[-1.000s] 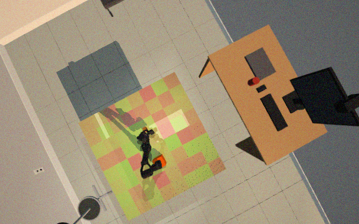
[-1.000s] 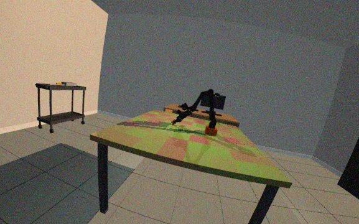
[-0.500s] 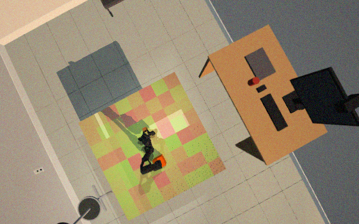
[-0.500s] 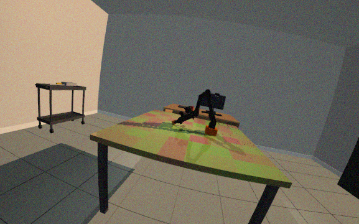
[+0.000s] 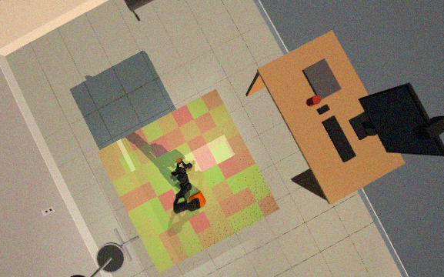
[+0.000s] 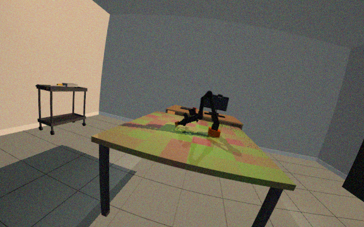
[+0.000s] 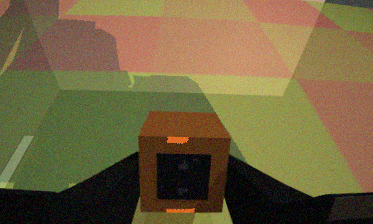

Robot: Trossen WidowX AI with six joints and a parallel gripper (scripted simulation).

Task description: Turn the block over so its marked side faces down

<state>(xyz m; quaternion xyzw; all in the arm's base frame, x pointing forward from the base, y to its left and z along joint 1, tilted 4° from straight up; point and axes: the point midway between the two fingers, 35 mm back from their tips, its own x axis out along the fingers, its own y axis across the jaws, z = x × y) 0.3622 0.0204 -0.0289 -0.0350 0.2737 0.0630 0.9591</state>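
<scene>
The orange block lies 1 cm behind my gripper tip.
</scene>
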